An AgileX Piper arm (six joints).
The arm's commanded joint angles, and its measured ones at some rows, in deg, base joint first. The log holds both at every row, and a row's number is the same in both.
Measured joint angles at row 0: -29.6, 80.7, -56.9, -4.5, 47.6, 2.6
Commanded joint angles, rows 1 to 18: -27.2, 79.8, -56.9, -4.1, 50.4, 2.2; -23.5, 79.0, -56.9, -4.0, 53.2, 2.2; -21.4, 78.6, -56.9, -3.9, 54.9, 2.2; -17.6, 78.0, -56.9, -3.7, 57.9, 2.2; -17.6, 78.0, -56.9, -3.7, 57.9, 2.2; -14.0, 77.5, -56.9, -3.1, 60.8, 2.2; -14.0, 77.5, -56.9, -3.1, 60.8, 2.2; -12.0, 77.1, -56.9, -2.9, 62.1, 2.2; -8.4, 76.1, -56.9, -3.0, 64.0, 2.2; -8.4, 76.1, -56.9, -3.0, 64.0, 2.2; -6.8, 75.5, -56.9, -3.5, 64.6, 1.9; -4.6, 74.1, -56.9, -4.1, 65.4, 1.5; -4.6, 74.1, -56.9, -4.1, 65.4, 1.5; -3.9, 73.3, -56.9, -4.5, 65.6, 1.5; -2.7, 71.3, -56.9, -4.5, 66.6, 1.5; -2.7, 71.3, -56.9, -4.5, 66.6, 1.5; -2.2, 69.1, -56.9, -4.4, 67.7, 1.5; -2.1, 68.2, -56.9, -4.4, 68.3, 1.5
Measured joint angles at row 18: -2.7, 70.9, -56.9, -3.7, 66.3, 2.1
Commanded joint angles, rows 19 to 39: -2.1, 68.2, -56.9, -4.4, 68.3, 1.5; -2.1, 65.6, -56.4, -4.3, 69.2, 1.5; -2.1, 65.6, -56.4, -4.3, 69.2, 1.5; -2.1, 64.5, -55.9, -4.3, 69.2, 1.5; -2.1, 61.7, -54.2, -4.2, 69.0, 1.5; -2.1, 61.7, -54.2, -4.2, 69.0, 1.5; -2.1, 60.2, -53.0, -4.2, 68.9, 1.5; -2.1, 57.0, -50.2, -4.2, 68.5, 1.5; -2.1, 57.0, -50.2, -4.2, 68.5, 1.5; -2.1, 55.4, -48.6, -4.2, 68.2, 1.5; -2.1, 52.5, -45.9, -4.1, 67.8, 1.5; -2.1, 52.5, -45.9, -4.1, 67.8, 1.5; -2.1, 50.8, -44.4, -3.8, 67.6, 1.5; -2.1, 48.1, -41.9, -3.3, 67.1, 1.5; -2.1, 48.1, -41.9, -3.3, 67.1, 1.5; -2.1, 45.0, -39.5, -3.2, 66.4, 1.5; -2.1, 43.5, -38.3, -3.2, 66.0, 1.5; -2.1, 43.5, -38.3, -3.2, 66.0, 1.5; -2.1, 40.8, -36.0, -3.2, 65.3, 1.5; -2.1, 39.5, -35.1, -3.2, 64.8, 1.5; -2.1, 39.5, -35.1, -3.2, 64.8, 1.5
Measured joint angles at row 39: -2.2, 43.1, -37.8, -3.4, 66.5, 1.9
